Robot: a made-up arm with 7 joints.
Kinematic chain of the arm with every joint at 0, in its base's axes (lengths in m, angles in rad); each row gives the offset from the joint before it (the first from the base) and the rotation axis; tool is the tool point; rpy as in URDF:
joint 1: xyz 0 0 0.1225 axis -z
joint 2: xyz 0 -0.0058 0.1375 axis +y
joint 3: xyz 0 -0.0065 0.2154 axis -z
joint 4: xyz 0 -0.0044 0.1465 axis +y
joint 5: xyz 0 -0.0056 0.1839 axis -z
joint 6: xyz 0 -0.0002 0.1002 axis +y
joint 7: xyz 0 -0.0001 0.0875 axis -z
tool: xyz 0 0 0 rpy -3.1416 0 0
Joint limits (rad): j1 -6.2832..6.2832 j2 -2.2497..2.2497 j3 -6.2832..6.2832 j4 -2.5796..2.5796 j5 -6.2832..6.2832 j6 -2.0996..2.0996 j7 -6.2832..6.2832
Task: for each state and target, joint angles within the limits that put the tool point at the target. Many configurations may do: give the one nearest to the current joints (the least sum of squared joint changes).
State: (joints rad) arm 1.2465 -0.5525 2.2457 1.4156 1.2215 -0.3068 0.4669
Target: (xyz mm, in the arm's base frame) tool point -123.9 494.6 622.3
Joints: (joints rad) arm 1.7618 -0.4473 2.5130 1.1315 1.1977 -0.2690 0.4669
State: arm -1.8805 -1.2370 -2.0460 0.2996 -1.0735 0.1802 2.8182
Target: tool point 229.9 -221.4 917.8
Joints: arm -2.1572 -0.4890 -2.0829 -0.1916 -1.0820 0.1087 2.8182
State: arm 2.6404 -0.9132 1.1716 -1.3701 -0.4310 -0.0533 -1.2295
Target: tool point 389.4 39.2 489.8
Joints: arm 2.1963 -0.2450 1.0474 -1.7346 -0.4268 -0.2020 -1.2295
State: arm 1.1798 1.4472 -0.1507 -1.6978 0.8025 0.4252 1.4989
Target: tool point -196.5 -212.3 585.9
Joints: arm 1.4785 1.3816 -0.5109 -1.9477 0.8470 0.4428 1.4989
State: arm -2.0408 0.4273 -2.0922 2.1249 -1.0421 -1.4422 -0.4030
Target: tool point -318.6 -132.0 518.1
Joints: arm -2.4369 0.5926 -1.8707 1.8983 -1.0277 -1.2471 -0.4030
